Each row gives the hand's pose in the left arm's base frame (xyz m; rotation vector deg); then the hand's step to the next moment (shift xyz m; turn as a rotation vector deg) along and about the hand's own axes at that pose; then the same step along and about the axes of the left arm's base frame.
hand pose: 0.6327 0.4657 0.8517 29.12 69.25 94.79
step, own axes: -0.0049 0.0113 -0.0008 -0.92 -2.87 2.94
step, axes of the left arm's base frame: -0.0038 -0.0049 0.0107 4.01 0.63 -1.13
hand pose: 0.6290 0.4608 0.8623 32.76 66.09 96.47
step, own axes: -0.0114 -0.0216 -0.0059 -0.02 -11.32 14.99
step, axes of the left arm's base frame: 0.0098 -0.0113 -0.0202 17.00 7.20 -3.47
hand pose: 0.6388 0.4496 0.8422 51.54 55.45 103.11
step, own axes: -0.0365 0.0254 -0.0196 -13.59 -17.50 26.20
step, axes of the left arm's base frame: -0.0131 -0.0462 0.0072 33.68 -0.58 -6.53
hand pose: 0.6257 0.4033 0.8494 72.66 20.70 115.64
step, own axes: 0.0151 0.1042 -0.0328 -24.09 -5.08 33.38
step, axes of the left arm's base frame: -0.0763 -0.0587 0.0538 37.43 -17.60 -3.04
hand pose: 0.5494 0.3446 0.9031 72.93 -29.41 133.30
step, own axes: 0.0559 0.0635 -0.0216 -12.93 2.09 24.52
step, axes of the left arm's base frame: -0.0760 -0.0310 0.0297 22.07 -16.86 1.19
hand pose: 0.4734 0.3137 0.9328 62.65 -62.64 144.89
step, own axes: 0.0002 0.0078 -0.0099 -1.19 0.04 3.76
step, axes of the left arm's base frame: -0.0090 0.0012 -0.0088 2.94 -2.48 0.89
